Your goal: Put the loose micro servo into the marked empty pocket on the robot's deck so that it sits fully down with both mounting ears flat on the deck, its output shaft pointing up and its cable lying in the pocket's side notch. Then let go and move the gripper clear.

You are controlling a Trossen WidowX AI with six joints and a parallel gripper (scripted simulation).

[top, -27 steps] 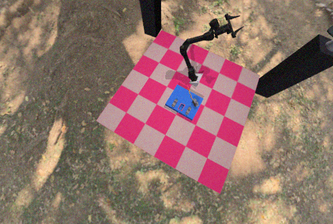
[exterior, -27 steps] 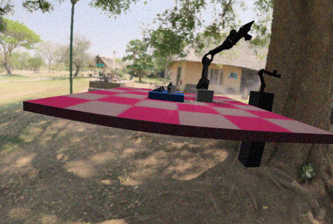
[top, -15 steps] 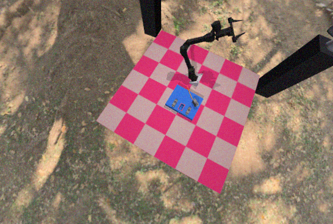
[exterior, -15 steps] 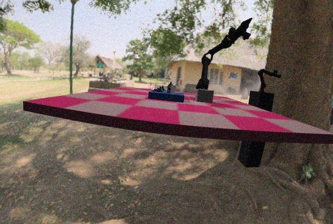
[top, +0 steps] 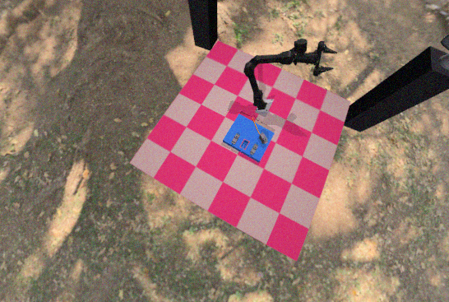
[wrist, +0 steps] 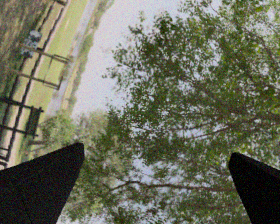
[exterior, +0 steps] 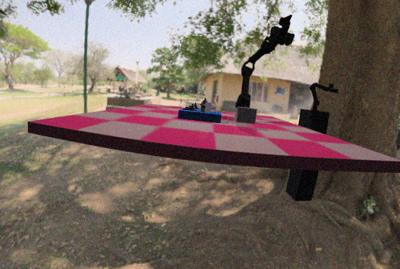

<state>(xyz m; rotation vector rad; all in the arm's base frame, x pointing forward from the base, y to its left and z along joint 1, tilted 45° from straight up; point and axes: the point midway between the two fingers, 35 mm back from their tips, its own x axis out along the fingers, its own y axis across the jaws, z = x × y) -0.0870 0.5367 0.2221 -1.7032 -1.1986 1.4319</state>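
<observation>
Now: the blue robot deck 56 cm below my gripper tip, 36 cm ahead of it and 26 cm to the right of it.
</observation>
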